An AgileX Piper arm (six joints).
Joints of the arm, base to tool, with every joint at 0 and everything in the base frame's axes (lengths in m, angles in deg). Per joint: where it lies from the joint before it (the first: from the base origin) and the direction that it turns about. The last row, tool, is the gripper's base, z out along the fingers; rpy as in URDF.
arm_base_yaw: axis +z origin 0 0 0.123
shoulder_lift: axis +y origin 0 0 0
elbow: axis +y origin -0.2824 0 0.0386
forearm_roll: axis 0.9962 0 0.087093 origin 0.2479 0 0.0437
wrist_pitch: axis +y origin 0 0 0
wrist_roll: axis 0.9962 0 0.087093 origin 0.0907 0 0.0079
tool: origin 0 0 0 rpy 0 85 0
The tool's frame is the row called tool.
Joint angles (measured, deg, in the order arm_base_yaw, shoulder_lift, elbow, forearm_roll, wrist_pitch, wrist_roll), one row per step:
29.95, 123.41, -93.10, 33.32, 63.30, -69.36
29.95, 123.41, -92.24, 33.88, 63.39, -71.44
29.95, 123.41, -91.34, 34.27, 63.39, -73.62
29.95, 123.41, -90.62, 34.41, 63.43, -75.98
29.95, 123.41, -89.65, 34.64, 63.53, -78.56
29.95, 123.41, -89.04, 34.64, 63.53, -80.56
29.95, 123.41, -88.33, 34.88, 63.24, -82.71
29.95, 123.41, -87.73, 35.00, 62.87, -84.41
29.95, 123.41, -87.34, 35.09, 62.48, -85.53
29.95, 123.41, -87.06, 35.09, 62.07, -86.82
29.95, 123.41, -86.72, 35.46, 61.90, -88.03
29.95, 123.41, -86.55, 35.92, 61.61, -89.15
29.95, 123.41, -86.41, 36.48, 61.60, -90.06
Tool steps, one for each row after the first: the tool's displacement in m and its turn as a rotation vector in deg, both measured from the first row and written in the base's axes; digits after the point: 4 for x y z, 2 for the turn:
-0.0025, -0.0006, -0.0032, 0.36, 0.10, 1.60
-0.0049, -0.0015, -0.0067, 0.62, 0.03, 3.31
-0.0069, -0.0024, -0.0096, 0.83, -0.34, 5.30
-0.0097, -0.0037, -0.0134, 1.06, -0.50, 7.46
-0.0114, -0.0047, -0.0159, 1.19, -0.88, 9.18
-0.0130, -0.0054, -0.0186, 1.53, -1.40, 10.77
-0.0142, -0.0061, -0.0210, 1.75, -1.92, 12.00
-0.0147, -0.0065, -0.0226, 1.91, -2.39, 12.72
-0.0149, -0.0068, -0.0238, 2.08, -3.09, 13.64
-0.0157, -0.0068, -0.0249, 2.48, -3.37, 14.40
-0.0158, -0.0064, -0.0254, 3.00, -3.84, 14.96
-0.0163, -0.0060, -0.0255, 3.56, -3.98, 15.42

